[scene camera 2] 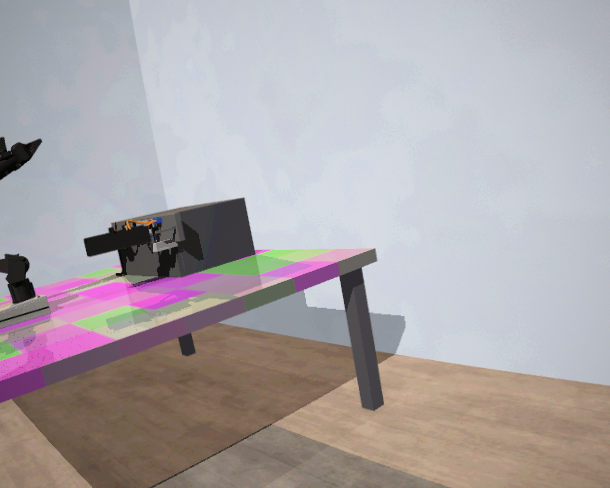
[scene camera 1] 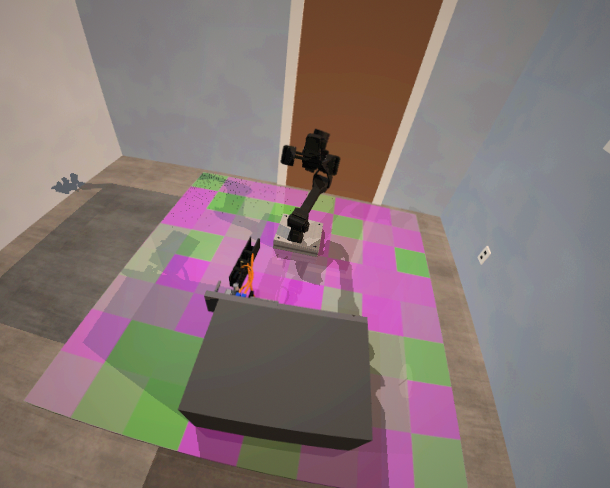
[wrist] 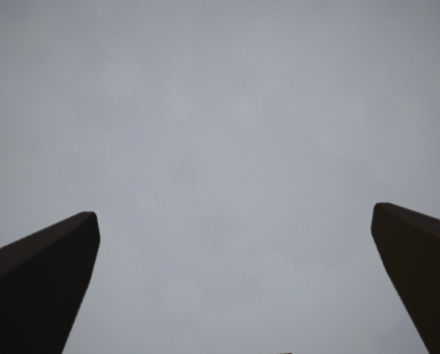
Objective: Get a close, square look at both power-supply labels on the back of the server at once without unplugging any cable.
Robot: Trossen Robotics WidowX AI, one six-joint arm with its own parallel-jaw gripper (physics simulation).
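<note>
The server is a big dark grey box on the table. Its cabled back faces the arm's base. Orange cables with blue ends run at one corner of that back, beside a black bracket that sticks out toward the arm. The power-supply labels cannot be made out in the scene views and do not show in the wrist view. My gripper is open and empty, raised high above the base, away from the server. The wrist view shows pale wall between the fingers.
The arm's base stands on the pink and green checked table, near the bracket. A brown door is behind the arm. A wall socket is at the right. Walls surround the table.
</note>
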